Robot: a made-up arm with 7 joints. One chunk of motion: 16 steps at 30 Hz.
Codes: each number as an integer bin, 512 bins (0 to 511) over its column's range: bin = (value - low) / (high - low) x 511, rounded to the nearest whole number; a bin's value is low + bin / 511 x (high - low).
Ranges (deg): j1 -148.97..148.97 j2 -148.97..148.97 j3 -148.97..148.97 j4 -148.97..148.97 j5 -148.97..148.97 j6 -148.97..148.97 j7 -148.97..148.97
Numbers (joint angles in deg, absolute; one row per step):
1: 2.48 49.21 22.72 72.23 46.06 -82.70 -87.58
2: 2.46 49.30 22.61 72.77 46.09 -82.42 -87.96
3: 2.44 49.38 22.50 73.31 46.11 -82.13 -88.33
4: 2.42 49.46 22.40 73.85 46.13 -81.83 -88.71
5: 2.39 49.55 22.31 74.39 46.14 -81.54 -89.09
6: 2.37 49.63 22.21 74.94 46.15 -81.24 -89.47
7: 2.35 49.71 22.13 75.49 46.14 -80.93 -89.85
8: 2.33 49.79 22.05 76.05 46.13 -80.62 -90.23
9: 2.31 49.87 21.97 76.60 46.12 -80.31 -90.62
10: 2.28 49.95 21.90 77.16 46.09 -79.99 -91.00
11: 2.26 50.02 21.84 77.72 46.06 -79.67 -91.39
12: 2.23 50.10 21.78 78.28 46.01 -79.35 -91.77
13: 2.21 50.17 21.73 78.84 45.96 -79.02 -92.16
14: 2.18 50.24 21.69 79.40 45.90 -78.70 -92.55
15: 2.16 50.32 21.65 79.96 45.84 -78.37 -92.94
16: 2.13 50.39 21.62 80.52 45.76 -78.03 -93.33
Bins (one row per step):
1: 260 340 294 379 334 114 105
2: 260 340 294 380 335 114 105
3: 260 340 294 381 335 115 104
4: 260 340 294 382 335 115 103
5: 260 340 294 383 335 116 103
6: 260 341 294 384 335 116 102
7: 260 341 293 385 335 117 101
8: 259 341 293 386 335 117 101
9: 259 341 293 387 335 118 100
10: 259 341 293 388 335 118 99
11: 259 341 293 389 334 119 99
12: 259 341 293 390 334 119 98
13: 259 342 293 391 334 120 97
14: 259 342 293 392 334 121 97
15: 259 342 293 393 334 121 96
16: 259 342 293 394 334 122 95

